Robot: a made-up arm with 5 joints.
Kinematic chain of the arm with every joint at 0, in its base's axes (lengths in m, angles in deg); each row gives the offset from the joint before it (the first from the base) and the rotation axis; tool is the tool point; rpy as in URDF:
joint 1: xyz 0 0 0.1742 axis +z
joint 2: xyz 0 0 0 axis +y
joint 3: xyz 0.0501 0 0.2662 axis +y
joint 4: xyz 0.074 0 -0.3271 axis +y
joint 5: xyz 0.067 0 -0.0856 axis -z
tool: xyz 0 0 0 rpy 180 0 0
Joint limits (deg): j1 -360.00..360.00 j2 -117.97..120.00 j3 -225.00..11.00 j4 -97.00..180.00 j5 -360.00..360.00
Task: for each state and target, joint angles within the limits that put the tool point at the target. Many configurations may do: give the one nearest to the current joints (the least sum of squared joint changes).
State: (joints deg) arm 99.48 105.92 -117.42 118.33 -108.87
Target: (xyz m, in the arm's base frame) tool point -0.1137 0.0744 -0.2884
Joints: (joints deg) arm 146.80 111.06 -100.56 125.45 -108.87
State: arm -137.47 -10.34 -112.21 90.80 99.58
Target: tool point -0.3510 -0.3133 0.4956
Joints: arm -138.25 6.31 -106.78 88.54 99.58
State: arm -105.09 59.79 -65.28 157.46 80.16
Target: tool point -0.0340 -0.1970 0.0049
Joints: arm -99.79 58.06 -51.11 158.52 80.16
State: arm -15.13 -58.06 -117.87 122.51 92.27
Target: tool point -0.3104 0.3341 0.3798
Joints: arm -47.11 -106.16 -118.48 144.81 92.27
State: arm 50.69 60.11 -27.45 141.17 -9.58
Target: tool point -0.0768 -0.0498 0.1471
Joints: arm 32.96 72.69 3.68 108.09 -9.58
